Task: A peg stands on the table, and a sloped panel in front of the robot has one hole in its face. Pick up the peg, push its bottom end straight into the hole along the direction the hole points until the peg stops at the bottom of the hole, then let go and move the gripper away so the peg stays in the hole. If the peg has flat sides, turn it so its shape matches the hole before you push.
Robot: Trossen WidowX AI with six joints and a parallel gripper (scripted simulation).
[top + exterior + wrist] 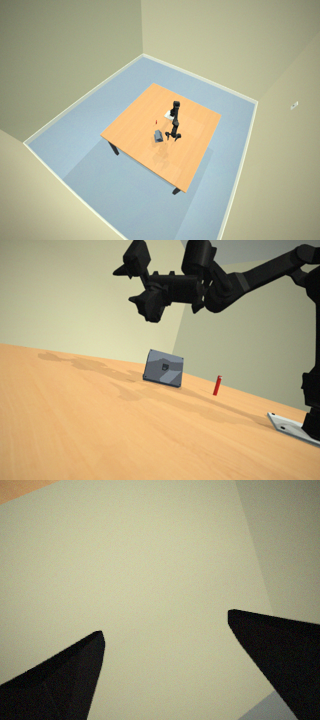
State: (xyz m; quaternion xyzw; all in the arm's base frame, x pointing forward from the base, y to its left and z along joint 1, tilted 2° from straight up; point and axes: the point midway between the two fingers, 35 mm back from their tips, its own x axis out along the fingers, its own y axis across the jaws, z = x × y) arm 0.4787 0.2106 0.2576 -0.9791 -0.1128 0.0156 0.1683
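Right now my gripper tip is 250 mm past the red square peg, 350 mm to the left of it and 190 mm above it. The rest, counted from my gripper tip: grey sloped panel (80 mm behind, 200 mm to the right, 200 mm below).
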